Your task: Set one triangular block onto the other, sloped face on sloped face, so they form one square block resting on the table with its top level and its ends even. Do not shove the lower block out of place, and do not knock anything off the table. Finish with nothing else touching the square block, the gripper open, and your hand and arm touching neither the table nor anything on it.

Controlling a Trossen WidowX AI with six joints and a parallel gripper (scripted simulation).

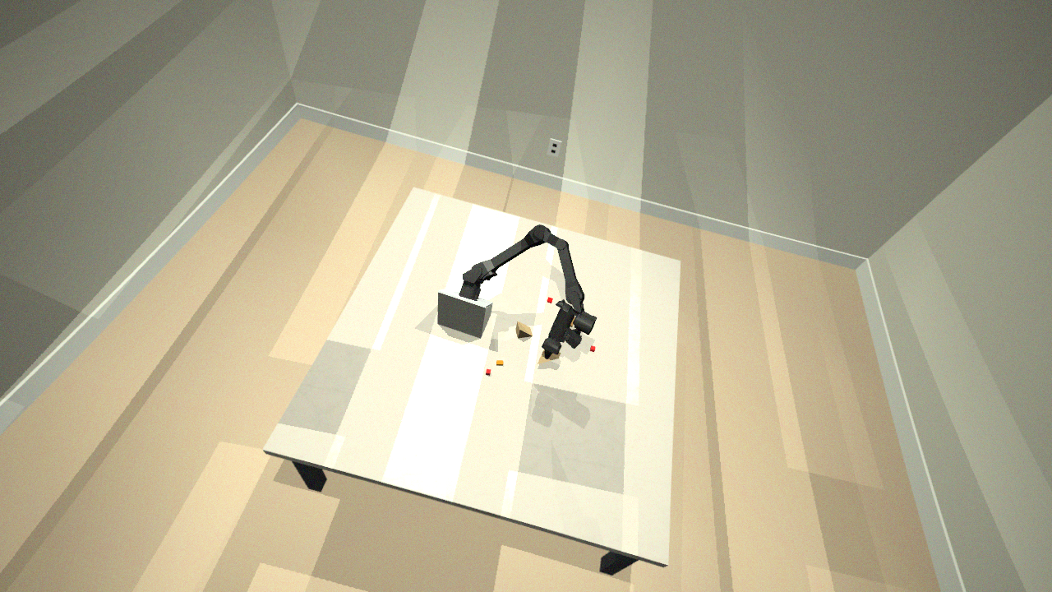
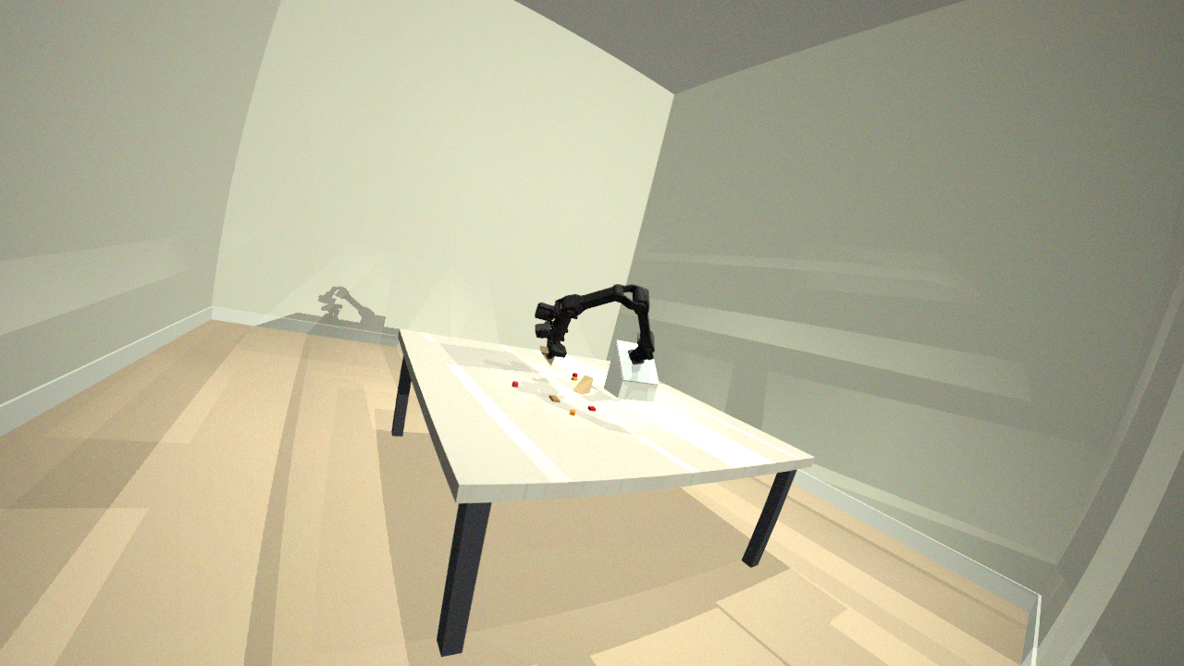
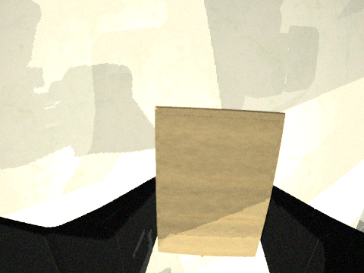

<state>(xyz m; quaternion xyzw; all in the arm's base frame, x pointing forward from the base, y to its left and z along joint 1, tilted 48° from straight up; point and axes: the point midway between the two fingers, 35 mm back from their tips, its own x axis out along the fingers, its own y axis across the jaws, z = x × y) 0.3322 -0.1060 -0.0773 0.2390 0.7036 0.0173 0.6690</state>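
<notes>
Now: the triangular block 10 mm to the left of my gripper tip and 10 mm above it.
</notes>
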